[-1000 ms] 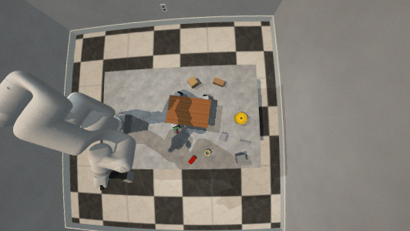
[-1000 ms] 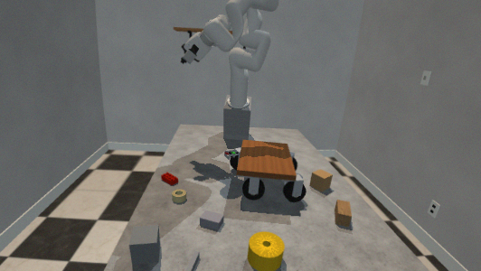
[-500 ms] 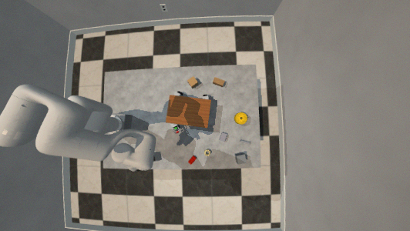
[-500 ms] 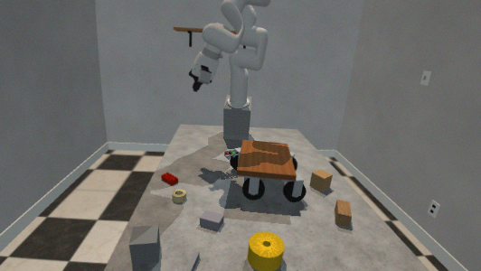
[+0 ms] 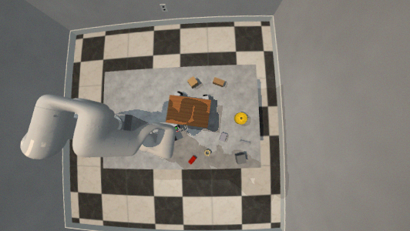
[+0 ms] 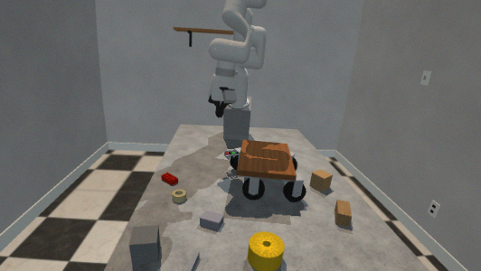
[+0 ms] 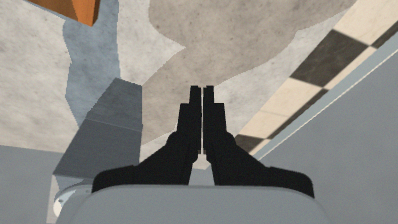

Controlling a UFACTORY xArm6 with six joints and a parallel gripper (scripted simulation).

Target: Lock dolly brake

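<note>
The brake pedal lies 17 cm below my hand, 5 cm to the left of it and 4 cm ahead of it. From my hand the other things lie so: beige ring: 24 cm below, 24 cm ahead, 15 cm to the right; then tall grey block: 49 cm ahead, 22 cm below, 21 cm to the right; then red brick: 24 cm below, 20 cm to the right, 12 cm ahead.
</note>
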